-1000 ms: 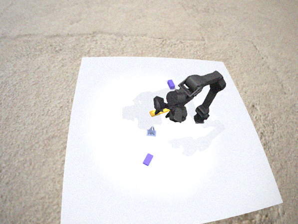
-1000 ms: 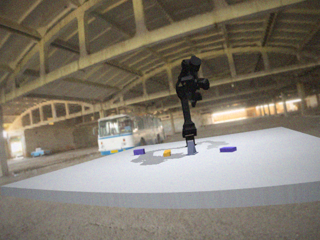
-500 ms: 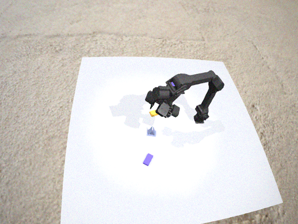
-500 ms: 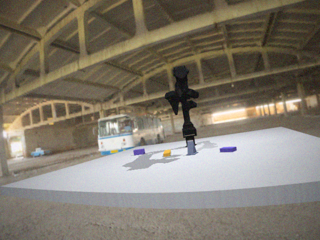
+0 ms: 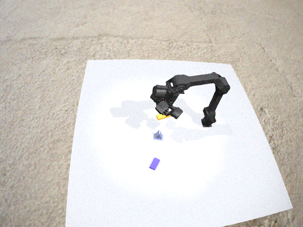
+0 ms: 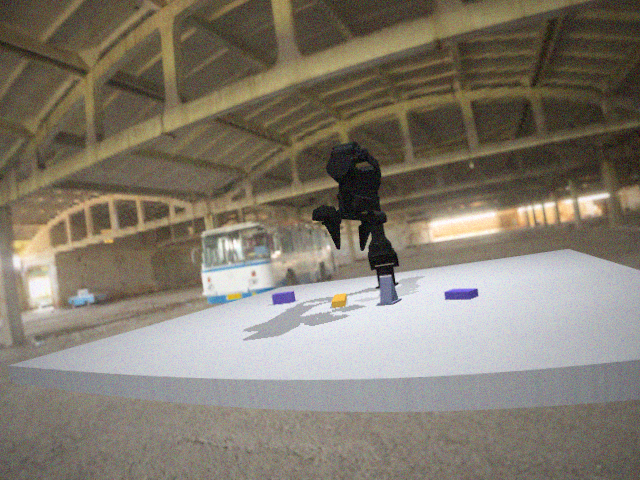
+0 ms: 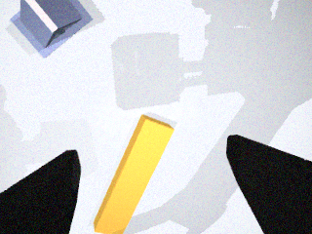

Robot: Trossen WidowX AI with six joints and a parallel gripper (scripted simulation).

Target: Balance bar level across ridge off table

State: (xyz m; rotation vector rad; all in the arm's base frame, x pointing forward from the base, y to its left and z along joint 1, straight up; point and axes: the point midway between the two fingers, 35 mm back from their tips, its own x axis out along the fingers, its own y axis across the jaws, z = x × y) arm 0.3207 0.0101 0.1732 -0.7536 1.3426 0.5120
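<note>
Right now the bar is 13 cm below my gripper tip, 8 cm to the right of it and 6 cm behind it.
</note>
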